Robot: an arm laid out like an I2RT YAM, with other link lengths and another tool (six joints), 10 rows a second.
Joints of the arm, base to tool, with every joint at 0 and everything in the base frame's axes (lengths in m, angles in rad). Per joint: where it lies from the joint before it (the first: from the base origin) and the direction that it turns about. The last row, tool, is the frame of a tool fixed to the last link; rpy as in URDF.
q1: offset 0 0 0.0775 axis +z
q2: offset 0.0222 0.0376 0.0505 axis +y
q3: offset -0.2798 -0.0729 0 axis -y
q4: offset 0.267 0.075 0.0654 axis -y
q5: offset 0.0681 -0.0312 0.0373 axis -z
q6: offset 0.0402 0 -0.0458 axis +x
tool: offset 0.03 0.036 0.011 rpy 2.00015 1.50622 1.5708
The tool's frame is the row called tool.
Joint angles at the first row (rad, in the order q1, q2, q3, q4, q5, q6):
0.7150 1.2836 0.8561 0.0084 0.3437 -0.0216
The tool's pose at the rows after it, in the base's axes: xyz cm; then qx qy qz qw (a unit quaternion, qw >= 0):
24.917, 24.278, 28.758, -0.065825, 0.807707, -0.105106, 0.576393
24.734, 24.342, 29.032, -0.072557, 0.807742, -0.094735, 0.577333
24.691, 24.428, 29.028, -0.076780, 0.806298, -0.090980, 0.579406
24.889, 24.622, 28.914, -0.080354, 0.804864, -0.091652, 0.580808
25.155, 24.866, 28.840, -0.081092, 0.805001, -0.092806, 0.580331
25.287, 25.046, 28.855, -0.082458, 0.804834, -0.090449, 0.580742
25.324, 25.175, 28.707, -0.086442, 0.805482, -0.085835, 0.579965
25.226, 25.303, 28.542, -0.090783, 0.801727, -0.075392, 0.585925
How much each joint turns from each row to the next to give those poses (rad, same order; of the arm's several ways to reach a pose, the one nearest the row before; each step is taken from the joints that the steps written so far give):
0.0008 0.0000 0.0027 -0.0060 -0.0097 0.0024
-0.0009 -0.0054 0.0034 -0.0028 -0.0249 -0.0028
0.0003 0.0009 -0.0016 0.0079 -0.0099 -0.0063
-0.0004 0.0119 0.0044 0.0090 -0.0029 -0.0084
0.0006 0.0149 0.0093 0.0035 0.0013 -0.0011
0.0003 0.0085 0.0058 0.0045 -0.0050 -0.0005
-0.0009 0.0063 -0.0007 0.0065 -0.0131 -0.0009
0.0001 0.0012 -0.0141 0.0336 -0.0197 -0.0068

